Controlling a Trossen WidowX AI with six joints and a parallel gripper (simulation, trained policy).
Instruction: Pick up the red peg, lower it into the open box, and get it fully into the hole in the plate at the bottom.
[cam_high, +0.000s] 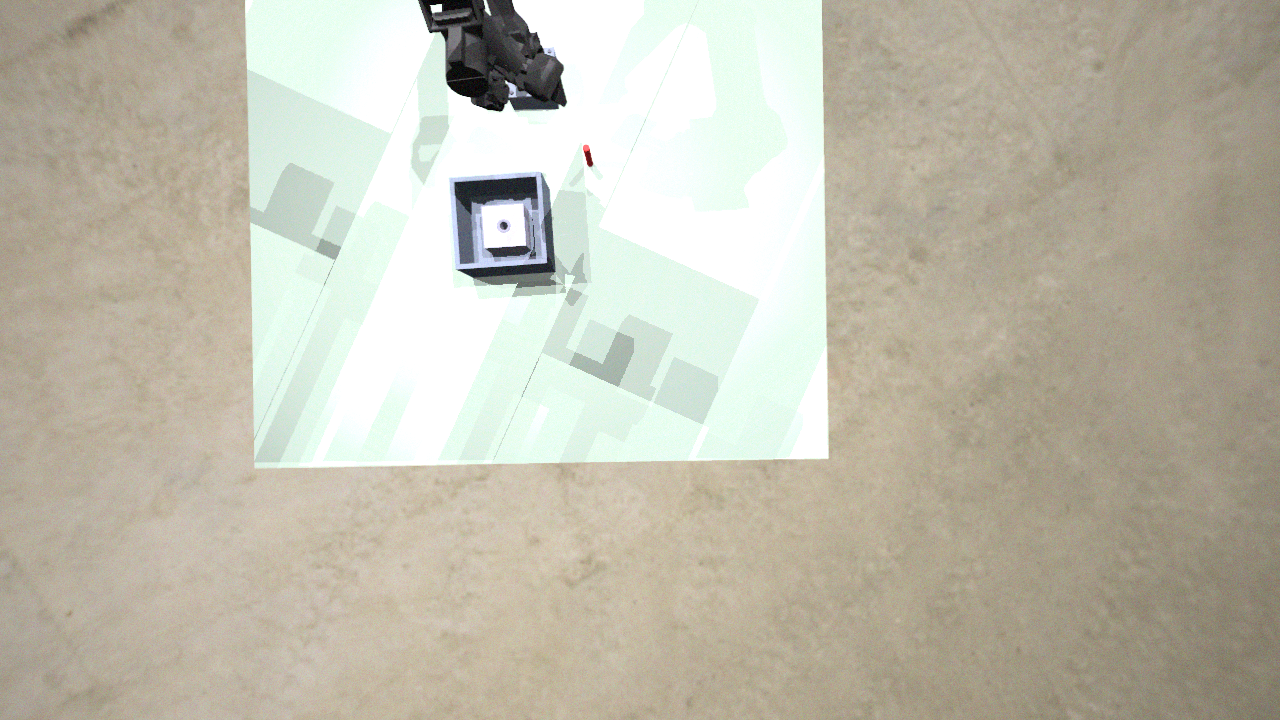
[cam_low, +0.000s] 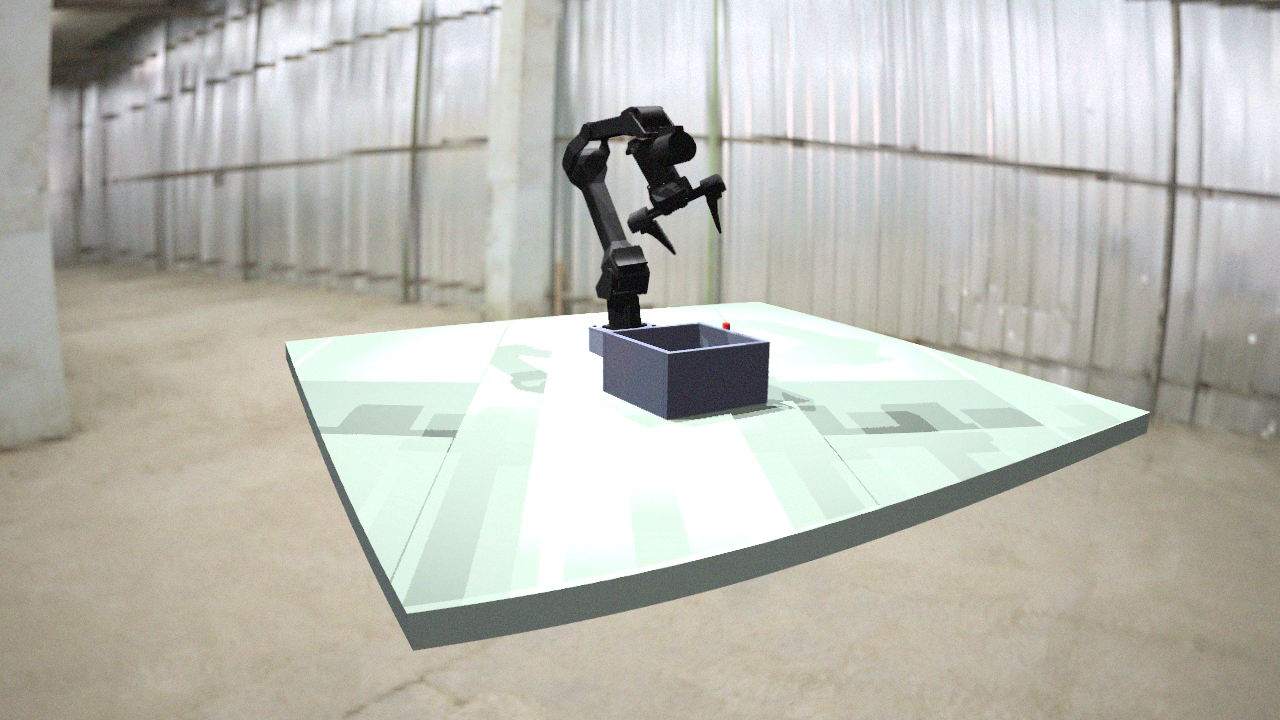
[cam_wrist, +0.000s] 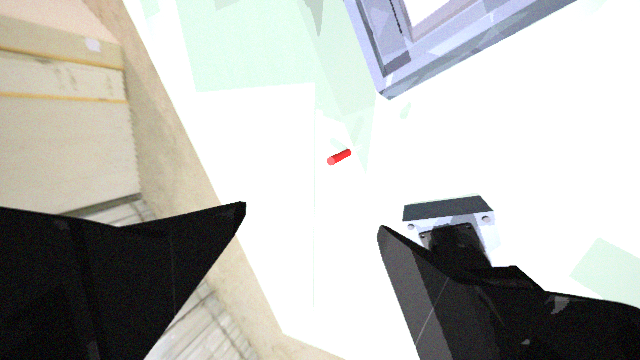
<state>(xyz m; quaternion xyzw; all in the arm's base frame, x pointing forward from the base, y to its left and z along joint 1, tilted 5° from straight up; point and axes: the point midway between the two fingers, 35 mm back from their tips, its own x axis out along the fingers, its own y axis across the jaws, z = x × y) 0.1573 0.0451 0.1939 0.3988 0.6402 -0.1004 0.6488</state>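
Now: gripper tip 3 cm short of the red peg, 5 cm to the right of it and 19 cm above it. Also, from my gripper tip: box: 16 cm ahead, 16 cm to the right, 20 cm below.
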